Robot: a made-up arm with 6 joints. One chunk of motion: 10 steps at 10 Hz.
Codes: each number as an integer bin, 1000 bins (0 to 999) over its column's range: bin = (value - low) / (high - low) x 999, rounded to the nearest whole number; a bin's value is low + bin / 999 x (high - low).
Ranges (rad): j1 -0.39..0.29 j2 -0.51..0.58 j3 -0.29..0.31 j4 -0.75..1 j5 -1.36..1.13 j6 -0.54..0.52
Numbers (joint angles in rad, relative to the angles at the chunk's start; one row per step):
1: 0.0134 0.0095 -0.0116 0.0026 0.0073 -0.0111
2: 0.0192 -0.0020 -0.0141 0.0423 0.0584 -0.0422
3: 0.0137 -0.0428 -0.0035 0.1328 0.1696 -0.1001
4: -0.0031 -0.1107 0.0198 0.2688 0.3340 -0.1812
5: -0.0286 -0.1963 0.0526 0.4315 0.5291 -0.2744
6: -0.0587 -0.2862 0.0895 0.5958 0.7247 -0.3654
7: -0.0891 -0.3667 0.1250 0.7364 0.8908 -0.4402
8: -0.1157 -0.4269 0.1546 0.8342 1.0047 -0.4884
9: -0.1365 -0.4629 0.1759 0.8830 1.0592 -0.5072
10: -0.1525 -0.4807 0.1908 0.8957 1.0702 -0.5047
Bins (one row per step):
1: 593 476 464 430 549 498
2: 601 466 459 452 569 469
3: 593 428 477 504 614 415
4: 568 366 516 582 680 338
5: 531 288 570 674 758 250
6: 487 205 632 768 836 165
7: 442 131 691 849 903 94
8: 403 76 740 904 949 49
9: 372 43 776 932 971 31
10: 349 27 801 939 975 33

